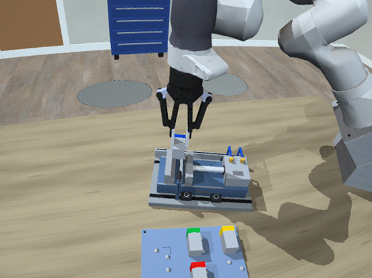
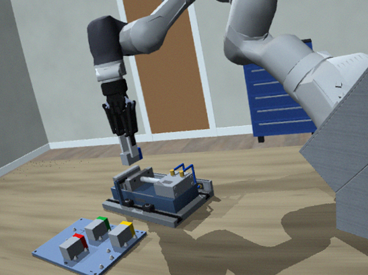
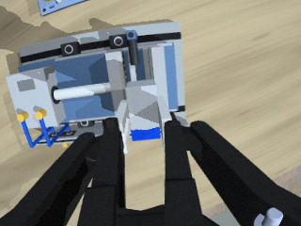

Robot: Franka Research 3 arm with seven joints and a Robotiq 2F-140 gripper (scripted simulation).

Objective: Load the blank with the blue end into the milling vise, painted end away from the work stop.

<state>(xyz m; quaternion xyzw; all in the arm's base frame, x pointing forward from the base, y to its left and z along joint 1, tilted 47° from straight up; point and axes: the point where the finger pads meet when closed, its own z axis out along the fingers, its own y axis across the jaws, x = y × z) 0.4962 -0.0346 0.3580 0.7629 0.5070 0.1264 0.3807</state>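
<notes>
Now: the fixed jaw 30 mm ahead of my hand and 100 mm below it. The rest, counted from my hand: hosed jaw block: 130 mm behind, 110 mm to the left, 100 mm below; then blue-ended blank: 40 mm below; then work stop rod: 30 mm ahead, 60 mm to the left, 90 mm below.
</notes>
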